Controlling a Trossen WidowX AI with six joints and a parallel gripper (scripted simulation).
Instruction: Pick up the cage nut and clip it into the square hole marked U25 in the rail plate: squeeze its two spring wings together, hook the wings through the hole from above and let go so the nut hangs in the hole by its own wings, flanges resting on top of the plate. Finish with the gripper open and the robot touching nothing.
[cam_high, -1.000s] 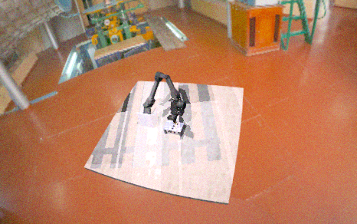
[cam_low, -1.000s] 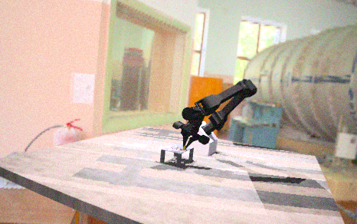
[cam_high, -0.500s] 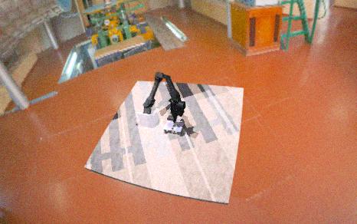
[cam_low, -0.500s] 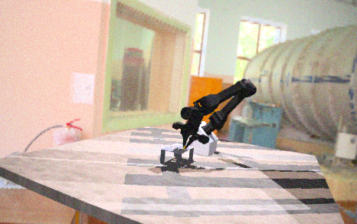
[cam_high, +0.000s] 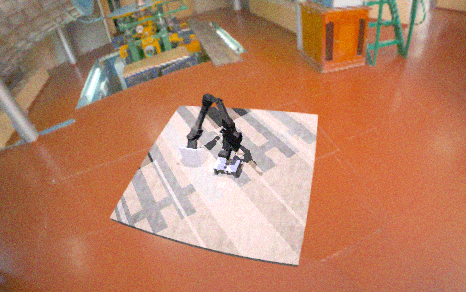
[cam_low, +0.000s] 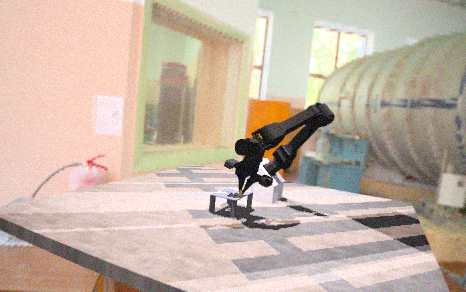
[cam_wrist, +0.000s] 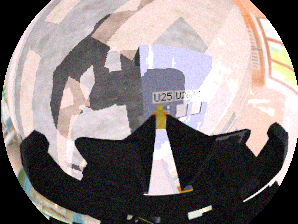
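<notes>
My gripper tip is now 1 cm above the small yellow cage nut. Round my gripper tip: label 3 cm to the right, 2 cm ahead, 1 cm below.
</notes>
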